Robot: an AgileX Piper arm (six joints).
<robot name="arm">
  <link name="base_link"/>
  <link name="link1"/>
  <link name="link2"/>
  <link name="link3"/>
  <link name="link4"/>
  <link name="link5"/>
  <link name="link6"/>
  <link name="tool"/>
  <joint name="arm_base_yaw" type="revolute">
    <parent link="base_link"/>
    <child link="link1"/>
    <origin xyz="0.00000 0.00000 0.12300" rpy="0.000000 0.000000 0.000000"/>
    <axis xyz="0 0 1"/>
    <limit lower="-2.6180" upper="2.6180"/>
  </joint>
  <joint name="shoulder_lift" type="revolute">
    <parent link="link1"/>
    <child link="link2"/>
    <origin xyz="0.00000 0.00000 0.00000" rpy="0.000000 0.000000 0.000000"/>
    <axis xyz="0 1 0"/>
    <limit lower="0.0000" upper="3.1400"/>
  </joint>
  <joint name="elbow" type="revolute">
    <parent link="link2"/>
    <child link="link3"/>
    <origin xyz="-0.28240 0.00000 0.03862" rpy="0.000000 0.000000 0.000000"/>
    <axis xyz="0 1 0"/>
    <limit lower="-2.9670" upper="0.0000"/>
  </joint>
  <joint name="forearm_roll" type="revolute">
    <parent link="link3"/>
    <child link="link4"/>
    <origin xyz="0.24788 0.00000 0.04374" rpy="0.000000 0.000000 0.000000"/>
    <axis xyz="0.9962 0 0.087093"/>
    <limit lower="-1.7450" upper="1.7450"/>
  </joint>
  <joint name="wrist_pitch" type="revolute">
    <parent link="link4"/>
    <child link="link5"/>
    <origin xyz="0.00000 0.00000 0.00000" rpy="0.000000 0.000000 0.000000"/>
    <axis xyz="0 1 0"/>
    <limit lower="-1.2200" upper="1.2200"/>
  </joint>
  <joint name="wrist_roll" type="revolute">
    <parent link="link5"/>
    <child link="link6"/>
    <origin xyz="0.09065 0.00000 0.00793" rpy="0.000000 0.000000 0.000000"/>
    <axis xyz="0.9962 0 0.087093"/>
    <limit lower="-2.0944" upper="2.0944"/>
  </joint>
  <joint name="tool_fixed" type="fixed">
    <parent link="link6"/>
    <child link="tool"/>
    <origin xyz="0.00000 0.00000 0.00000" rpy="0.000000 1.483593 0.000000"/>
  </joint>
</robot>
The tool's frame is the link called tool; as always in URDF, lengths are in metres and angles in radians.
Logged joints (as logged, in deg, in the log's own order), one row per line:
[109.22 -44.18 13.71 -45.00 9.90 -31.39]
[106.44 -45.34 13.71 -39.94 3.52 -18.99]
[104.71 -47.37 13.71 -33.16 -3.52 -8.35]
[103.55 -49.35 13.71 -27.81 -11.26 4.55]
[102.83 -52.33 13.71 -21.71 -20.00 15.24]
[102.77 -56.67 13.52 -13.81 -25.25 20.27]
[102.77 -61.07 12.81 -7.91 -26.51 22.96]
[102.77 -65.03 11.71 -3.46 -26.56 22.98]
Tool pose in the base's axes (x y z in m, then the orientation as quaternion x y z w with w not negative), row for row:
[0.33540 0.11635 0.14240 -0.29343 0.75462 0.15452 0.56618]
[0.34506 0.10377 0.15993 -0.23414 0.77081 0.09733 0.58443]
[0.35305 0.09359 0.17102 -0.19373 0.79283 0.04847 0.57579]
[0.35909 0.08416 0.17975 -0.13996 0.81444 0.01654 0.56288]
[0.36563 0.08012 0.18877 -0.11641 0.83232 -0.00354 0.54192]
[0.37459 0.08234 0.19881 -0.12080 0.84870 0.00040 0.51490]
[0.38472 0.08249 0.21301 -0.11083 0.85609 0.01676 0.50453]
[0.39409 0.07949 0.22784 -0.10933 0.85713 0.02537 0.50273]
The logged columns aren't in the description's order. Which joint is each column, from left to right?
Columns, left to right: shoulder_lift, elbow, arm_base_yaw, wrist_pitch, wrist_roll, forearm_roll.
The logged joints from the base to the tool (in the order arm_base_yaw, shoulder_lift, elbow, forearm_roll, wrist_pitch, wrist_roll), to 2 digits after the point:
[13.71 109.22 -44.18 -31.39 -45.00 9.90]
[13.71 106.44 -45.34 -18.99 -39.94 3.52]
[13.71 104.71 -47.37 -8.35 -33.16 -3.52]
[13.71 103.55 -49.35 4.55 -27.81 -11.26]
[13.71 102.83 -52.33 15.24 -21.71 -20.00]
[13.52 102.77 -56.67 20.27 -13.81 -25.25]
[12.81 102.77 -61.07 22.96 -7.91 -26.51]
[11.71 102.77 -65.03 22.98 -3.46 -26.56]

